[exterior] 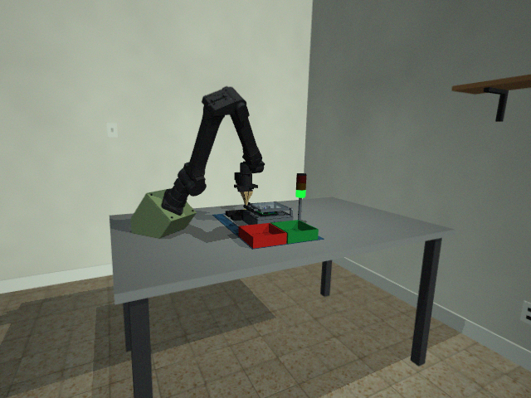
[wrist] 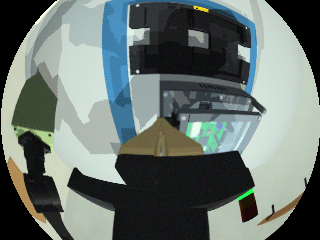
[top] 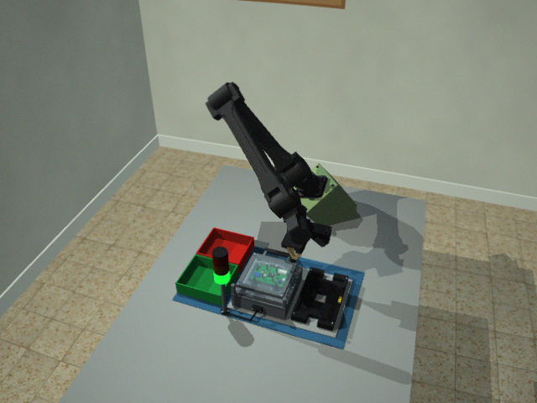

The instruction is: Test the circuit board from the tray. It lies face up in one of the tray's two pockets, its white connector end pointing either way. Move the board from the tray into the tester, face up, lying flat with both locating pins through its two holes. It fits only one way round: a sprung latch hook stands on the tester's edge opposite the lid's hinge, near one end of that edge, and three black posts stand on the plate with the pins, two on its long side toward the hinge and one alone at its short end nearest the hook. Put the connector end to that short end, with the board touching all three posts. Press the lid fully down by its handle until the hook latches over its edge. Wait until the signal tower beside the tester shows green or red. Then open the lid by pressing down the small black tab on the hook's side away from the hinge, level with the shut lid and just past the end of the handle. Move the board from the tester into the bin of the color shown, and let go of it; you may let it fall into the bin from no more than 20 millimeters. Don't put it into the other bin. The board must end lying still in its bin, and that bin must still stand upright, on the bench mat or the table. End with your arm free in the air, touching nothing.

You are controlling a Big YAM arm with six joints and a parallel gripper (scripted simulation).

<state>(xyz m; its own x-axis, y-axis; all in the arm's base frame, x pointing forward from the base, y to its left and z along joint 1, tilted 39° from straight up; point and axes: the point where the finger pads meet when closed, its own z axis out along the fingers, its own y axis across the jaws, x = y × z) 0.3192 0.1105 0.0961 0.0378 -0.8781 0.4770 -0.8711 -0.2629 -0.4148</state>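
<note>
My gripper is now 1 cm short of the latch hook and 1 cm above it. From my hand the other things lie so: tester plate: 8 cm ahead, 5 cm to the right, 3 cm below; then green circuit board: 8 cm ahead, 6 cm to the right, 3 cm below; then clear lid: 8 cm ahead, 6 cm to the right, 1 cm below.
</note>
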